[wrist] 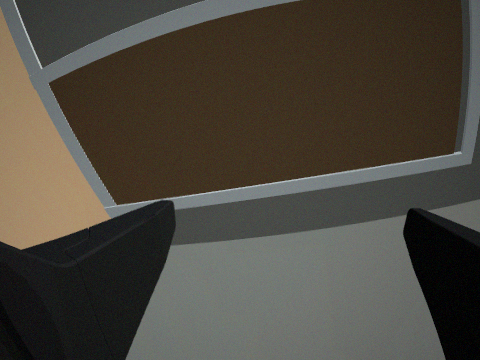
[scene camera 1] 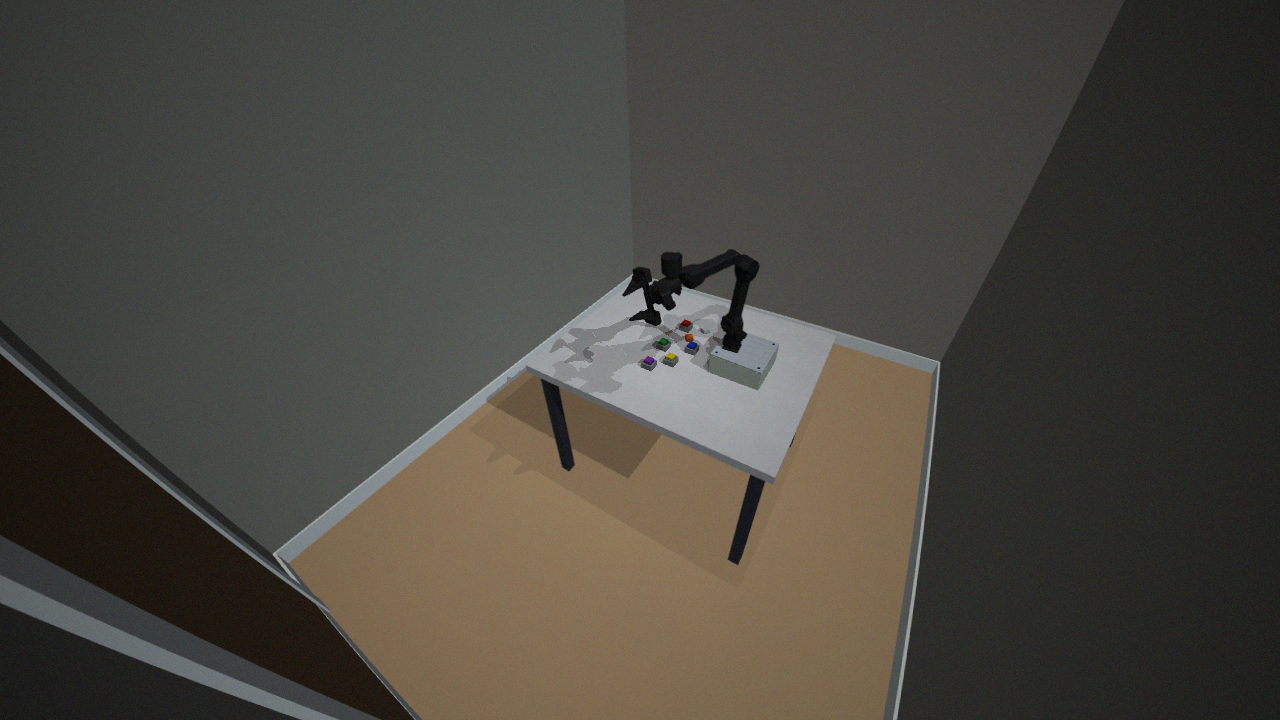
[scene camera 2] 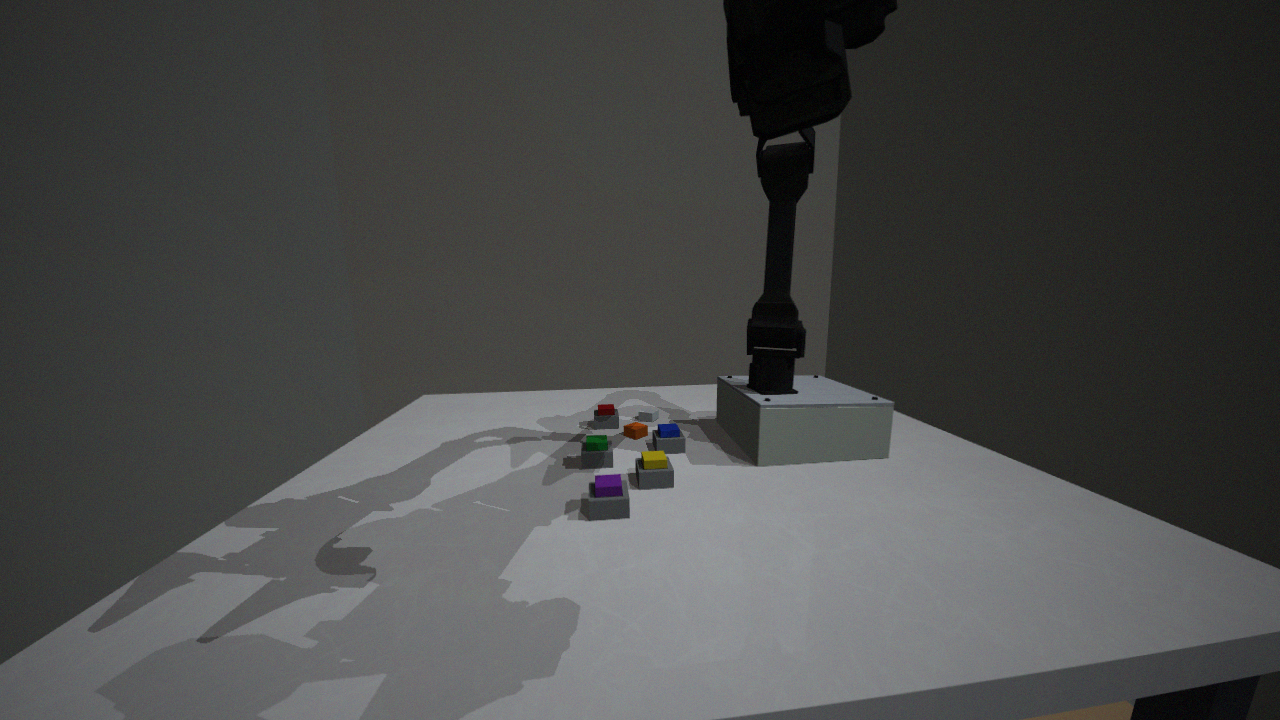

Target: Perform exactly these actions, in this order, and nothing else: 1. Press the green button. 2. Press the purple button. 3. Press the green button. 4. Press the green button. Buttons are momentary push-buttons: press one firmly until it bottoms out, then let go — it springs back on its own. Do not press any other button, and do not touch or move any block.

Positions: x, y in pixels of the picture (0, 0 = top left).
Scene:
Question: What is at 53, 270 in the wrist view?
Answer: My gripper.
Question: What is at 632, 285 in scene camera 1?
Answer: My gripper.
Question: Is my gripper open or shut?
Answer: Open.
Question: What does my gripper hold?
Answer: Nothing.

